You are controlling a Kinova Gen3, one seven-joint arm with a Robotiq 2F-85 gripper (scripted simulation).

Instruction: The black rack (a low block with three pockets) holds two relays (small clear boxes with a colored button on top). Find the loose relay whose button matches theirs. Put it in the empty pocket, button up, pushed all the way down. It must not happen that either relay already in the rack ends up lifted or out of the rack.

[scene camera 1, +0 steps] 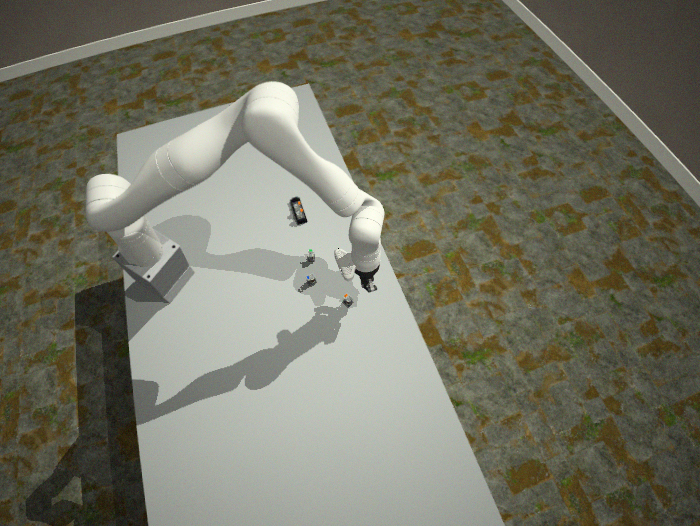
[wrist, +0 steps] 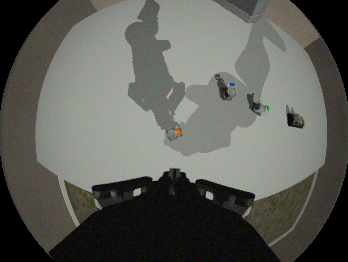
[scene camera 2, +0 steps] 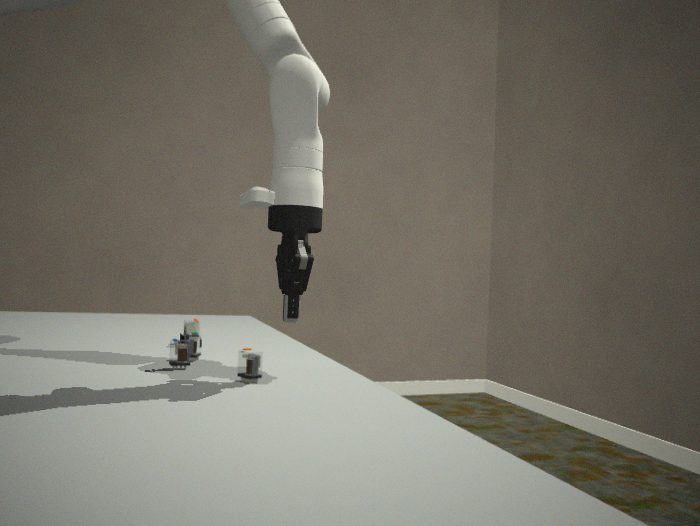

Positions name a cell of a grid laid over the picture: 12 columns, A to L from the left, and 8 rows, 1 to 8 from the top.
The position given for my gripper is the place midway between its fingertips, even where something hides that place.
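My gripper (scene camera 2: E5) is in sight, and it appears in the wrist view as well (wrist: G6). I also see an orange-button relay (scene camera 2: E6).
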